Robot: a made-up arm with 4 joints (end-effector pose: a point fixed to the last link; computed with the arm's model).
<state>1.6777 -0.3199 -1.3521 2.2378</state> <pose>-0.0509 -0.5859 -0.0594 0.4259 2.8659 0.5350</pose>
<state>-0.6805 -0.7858 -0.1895 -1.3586</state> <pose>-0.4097 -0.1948 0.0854 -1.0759 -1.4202 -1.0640</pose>
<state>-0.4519 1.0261 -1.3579 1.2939</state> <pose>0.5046 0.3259 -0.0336 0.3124 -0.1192 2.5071</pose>
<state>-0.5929 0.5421 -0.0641 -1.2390</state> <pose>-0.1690 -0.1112 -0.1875 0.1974 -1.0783 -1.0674</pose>
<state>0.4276 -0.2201 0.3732 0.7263</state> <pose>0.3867 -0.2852 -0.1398 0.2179 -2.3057 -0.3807</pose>
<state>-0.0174 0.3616 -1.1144 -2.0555</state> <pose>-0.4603 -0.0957 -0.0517 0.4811 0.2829 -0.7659</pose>
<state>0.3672 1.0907 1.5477 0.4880</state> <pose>0.4543 -0.0903 -0.1822 0.6430 -2.0915 -0.5575</pose>
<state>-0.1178 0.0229 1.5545 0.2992</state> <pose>0.4518 -0.1846 0.3335 0.0347 -2.3167 0.7128</pose>
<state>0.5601 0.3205 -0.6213 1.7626</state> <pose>0.2618 -0.3757 -0.2924 0.2777 2.0544 1.5125</pose>
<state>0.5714 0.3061 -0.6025 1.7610</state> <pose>0.2687 -0.3772 -0.2859 0.2526 2.0911 1.5039</pose>
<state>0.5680 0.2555 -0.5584 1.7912</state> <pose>0.3027 -0.3878 -0.2427 0.1491 2.1457 1.4400</pose>
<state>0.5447 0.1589 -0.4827 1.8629</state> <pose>0.3686 -0.3955 -0.1474 -0.0558 2.2048 1.3022</pose>
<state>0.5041 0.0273 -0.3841 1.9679</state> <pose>0.4476 -0.3747 -0.0064 -0.3365 2.2343 1.1044</pose>
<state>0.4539 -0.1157 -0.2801 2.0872</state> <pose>0.5100 -0.3126 0.1495 -0.6356 2.2124 0.8849</pose>
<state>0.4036 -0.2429 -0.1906 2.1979</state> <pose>0.5392 -0.2279 0.2816 -0.8914 2.1498 0.6891</pose>
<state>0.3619 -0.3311 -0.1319 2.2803</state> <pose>0.5415 -0.1575 0.3687 -1.0598 2.0787 0.5520</pose>
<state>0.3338 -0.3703 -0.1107 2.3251</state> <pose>0.5332 -0.1265 0.4127 -1.1280 2.0258 0.4857</pose>
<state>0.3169 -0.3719 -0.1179 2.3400</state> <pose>0.5238 -0.1305 0.4288 -1.1227 1.9945 0.4722</pose>
